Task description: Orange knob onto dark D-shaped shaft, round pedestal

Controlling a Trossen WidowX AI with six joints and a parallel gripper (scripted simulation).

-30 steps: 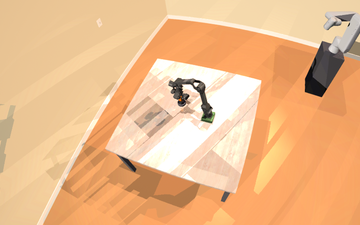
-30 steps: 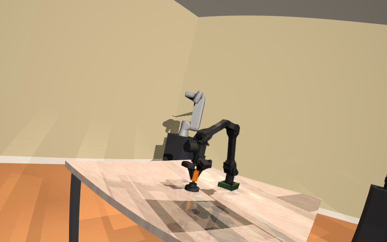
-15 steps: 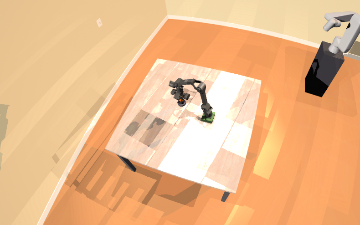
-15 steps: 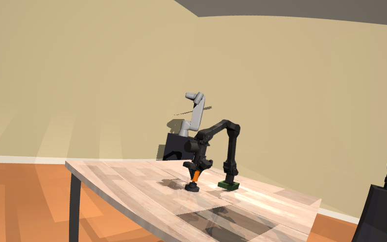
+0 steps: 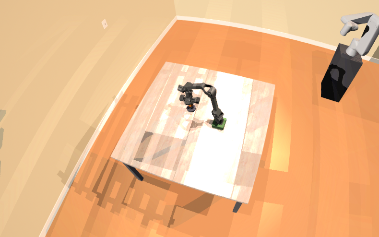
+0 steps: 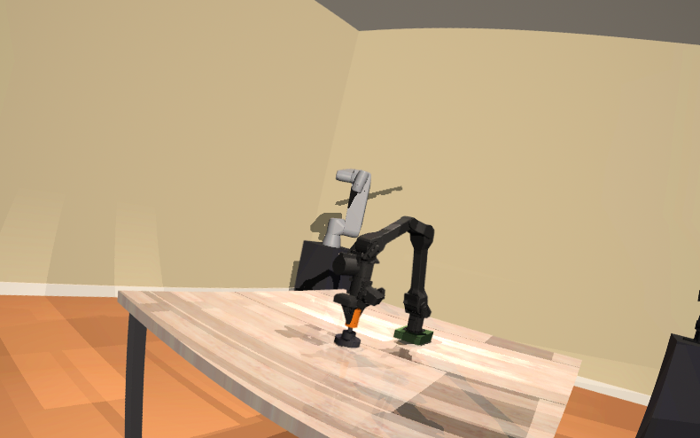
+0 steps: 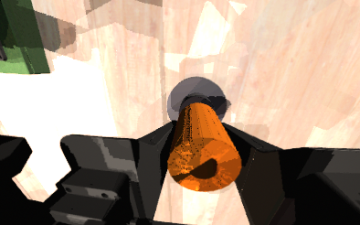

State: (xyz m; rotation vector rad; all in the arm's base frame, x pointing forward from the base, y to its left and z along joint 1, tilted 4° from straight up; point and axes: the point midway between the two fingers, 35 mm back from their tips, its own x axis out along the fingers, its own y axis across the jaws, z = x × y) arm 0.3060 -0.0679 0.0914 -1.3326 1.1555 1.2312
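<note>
Right now the pedestal is 40 mm below my gripper tip. Round my gripper tip: orange knob: 20 mm above.
</note>
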